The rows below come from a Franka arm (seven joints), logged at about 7 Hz.
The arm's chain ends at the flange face. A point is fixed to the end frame.
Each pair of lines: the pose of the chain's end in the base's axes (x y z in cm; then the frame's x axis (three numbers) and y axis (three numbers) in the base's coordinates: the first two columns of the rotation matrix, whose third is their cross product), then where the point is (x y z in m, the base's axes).
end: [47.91 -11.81 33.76 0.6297 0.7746 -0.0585 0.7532 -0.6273 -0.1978]
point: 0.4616 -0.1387 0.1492
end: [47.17 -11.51 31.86 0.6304 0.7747 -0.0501 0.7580 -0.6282 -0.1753]
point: 0.4585 -0.1372 0.1300
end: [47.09 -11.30 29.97 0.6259 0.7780 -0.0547 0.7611 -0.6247 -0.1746]
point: 0.4574 -0.1360 0.1113
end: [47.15 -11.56 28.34 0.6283 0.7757 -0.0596 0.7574 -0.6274 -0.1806]
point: 0.4565 -0.1385 0.0951
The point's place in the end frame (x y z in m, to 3 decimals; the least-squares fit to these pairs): -0.016 0.037 0.186
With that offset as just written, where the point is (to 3 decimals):
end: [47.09 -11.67 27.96 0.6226 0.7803 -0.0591 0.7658 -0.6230 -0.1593]
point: 0.459 -0.142 0.091
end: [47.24 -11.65 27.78 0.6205 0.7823 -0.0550 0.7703 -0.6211 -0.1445]
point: 0.464 -0.143 0.090
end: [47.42 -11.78 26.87 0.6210 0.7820 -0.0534 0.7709 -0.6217 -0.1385]
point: 0.466 -0.145 0.080
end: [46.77 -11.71 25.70 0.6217 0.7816 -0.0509 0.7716 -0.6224 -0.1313]
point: 0.461 -0.145 0.069
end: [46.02 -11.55 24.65 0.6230 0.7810 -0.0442 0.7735 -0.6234 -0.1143]
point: 0.457 -0.144 0.058
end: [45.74 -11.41 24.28 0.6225 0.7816 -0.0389 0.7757 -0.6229 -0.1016]
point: 0.457 -0.144 0.055
